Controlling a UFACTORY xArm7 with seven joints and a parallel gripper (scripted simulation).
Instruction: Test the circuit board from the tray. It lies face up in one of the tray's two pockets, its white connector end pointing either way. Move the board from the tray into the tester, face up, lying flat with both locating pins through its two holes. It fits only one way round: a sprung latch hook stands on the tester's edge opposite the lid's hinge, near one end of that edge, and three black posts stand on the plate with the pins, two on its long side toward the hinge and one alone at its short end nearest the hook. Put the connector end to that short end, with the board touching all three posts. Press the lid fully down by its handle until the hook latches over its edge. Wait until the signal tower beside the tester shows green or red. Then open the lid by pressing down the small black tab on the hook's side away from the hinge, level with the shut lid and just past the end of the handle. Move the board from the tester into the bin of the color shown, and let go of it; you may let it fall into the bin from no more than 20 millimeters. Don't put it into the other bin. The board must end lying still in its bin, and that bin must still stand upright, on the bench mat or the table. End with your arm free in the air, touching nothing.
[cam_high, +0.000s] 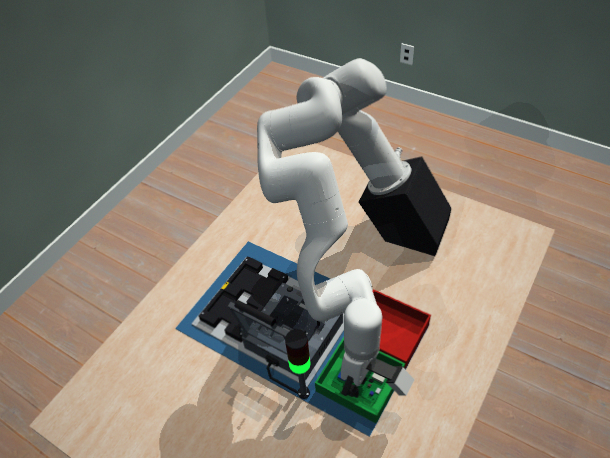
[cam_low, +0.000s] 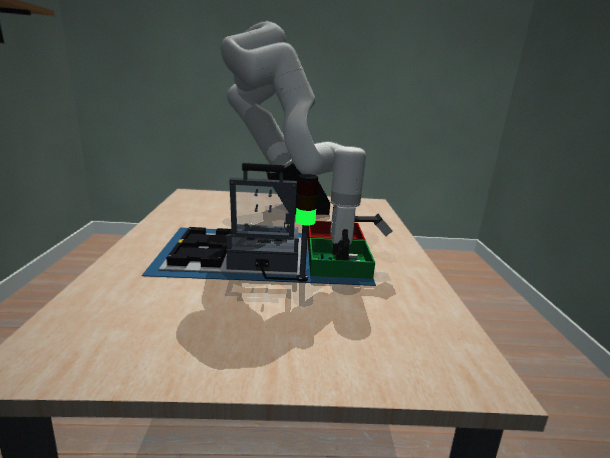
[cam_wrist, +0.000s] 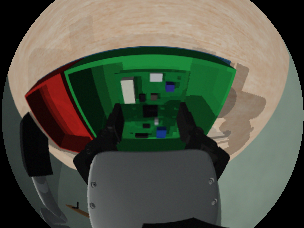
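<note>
The green bin is 1 cm below my hand. The rest, counted from my hand: green circuit board 1 cm below; then tester plate 7 cm behind, 19 cm to the right, 5 cm above; then red bin 15 cm behind, 2 cm to the left, 1 cm below.
</note>
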